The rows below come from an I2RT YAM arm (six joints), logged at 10 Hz.
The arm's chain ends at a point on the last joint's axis. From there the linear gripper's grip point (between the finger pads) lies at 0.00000 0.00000 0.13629 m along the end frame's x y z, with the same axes.
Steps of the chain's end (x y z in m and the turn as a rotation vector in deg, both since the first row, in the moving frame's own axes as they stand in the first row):
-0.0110, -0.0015, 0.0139, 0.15, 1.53, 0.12
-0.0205, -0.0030, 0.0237, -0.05, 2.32, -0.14
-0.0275, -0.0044, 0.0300, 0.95, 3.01, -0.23
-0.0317, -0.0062, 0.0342, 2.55, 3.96, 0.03
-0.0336, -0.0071, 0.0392, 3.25, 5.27, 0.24
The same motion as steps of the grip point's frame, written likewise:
-0.0074, -0.0019, 0.0139, 0.15, 1.53, 0.12
-0.0150, -0.0029, 0.0236, -0.05, 2.32, -0.14
-0.0203, -0.0067, 0.0298, 0.95, 3.01, -0.23
-0.0223, -0.0123, 0.0337, 2.55, 3.96, 0.03
-0.0211, -0.0148, 0.0384, 3.25, 5.27, 0.24

